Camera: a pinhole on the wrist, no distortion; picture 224 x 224 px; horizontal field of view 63.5 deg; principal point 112.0 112.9 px. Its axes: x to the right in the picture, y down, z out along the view. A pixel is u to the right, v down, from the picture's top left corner.
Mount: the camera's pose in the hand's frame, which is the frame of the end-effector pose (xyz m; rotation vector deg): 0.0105 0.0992 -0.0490 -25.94 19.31 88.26
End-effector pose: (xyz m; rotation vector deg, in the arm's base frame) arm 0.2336 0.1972 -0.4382 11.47 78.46 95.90
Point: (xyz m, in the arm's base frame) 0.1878 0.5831 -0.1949
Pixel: 91 7
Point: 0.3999 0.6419 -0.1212
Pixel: 50 69
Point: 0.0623 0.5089 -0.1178
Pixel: 171 10
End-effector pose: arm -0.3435 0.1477 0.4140 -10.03 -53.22 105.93
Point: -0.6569 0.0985 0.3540
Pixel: 159 41
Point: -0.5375 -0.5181 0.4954
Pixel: outside the picture
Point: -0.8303 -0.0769 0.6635
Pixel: 58 66
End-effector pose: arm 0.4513 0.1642 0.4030 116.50 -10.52 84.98
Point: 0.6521 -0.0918 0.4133
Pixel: 26 92
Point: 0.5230 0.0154 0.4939
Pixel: 42 26
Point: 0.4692 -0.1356 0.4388
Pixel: 128 129
